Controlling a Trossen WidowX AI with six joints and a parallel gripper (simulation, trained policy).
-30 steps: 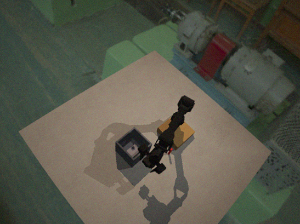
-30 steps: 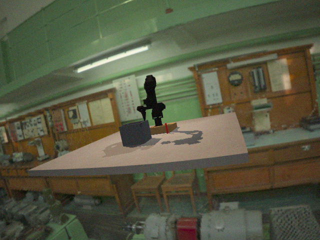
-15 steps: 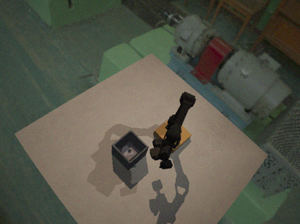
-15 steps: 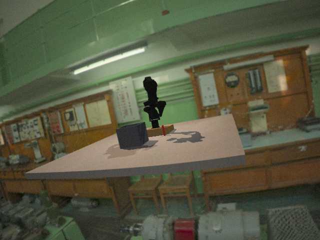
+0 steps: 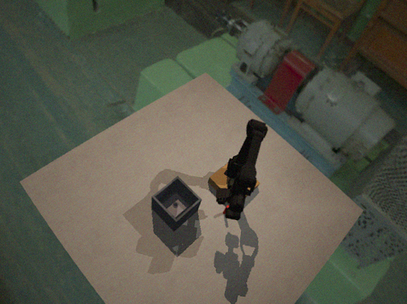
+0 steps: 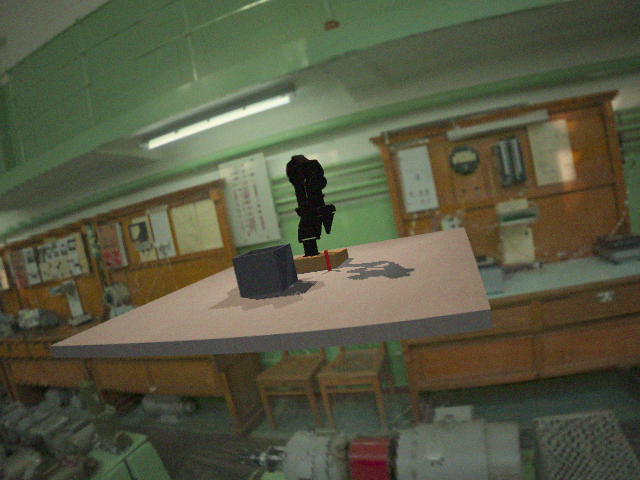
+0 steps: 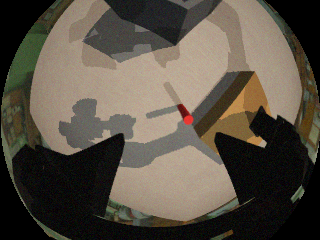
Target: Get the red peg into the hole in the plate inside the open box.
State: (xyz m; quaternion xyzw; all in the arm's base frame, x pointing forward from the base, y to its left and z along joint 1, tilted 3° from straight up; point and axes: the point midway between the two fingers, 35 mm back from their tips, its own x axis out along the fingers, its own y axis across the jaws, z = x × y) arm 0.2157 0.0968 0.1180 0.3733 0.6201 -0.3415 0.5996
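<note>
The red peg is 10 cm below my gripper tip, 3 cm behind it and 1 cm to the right of it. The rest, counted from my gripper tip: light grey plate: 21 cm to the right, 12 cm ahead, 9 cm below.
</note>
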